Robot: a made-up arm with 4 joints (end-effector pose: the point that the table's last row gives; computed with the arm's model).
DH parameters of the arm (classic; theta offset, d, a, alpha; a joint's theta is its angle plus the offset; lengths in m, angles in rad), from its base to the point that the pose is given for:
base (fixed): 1.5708 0.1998 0 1.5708
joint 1: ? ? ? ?
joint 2: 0 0.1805 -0.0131 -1.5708
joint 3: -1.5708 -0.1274 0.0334 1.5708
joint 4: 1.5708 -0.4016 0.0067 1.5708
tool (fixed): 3.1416 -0.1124 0 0
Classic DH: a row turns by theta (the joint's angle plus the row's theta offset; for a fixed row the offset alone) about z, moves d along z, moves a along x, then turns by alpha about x.
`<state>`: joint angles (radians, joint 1 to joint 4).
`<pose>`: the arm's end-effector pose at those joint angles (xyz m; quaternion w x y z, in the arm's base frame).
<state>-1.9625 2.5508 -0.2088 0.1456</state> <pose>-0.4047 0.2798 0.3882 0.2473 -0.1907 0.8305 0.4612</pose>
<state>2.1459 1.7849 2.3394 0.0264</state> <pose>0.2447 -0.0461 0.3686 0.6165 -0.0670 -0.6176 -0.4838</pose>
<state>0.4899 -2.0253 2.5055 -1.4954</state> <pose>-0.3619 0.1255 0.1721 0.3680 0.2863 -0.8125 0.3500</pose>
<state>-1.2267 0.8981 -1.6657 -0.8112</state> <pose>-0.0349 0.5486 0.4002 0.6379 0.1590 0.7427 0.1270</pose>
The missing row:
joint 1: 0 -0.0702 -0.0283 -1.5708
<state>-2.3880 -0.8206 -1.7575 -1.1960</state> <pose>-0.1194 0.4681 -0.1501 0.9174 -0.3430 0.2018 -0.0014</pose>
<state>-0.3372 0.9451 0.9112 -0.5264</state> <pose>-0.1822 0.0680 -0.0083 0.7311 -0.6161 0.0636 0.2861</pose>
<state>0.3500 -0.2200 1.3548 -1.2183</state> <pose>-0.0350 0.1096 0.0146 0.6672 -0.3512 0.5662 -0.3331</pose>
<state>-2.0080 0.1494 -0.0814 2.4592</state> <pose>0.0748 0.1392 -0.2797 0.2513 -0.2387 -0.5148 0.7841</pose>
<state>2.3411 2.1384 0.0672 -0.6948</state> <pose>-0.4213 0.0587 -0.0115 0.4687 0.3032 -0.7008 0.4441</pose>
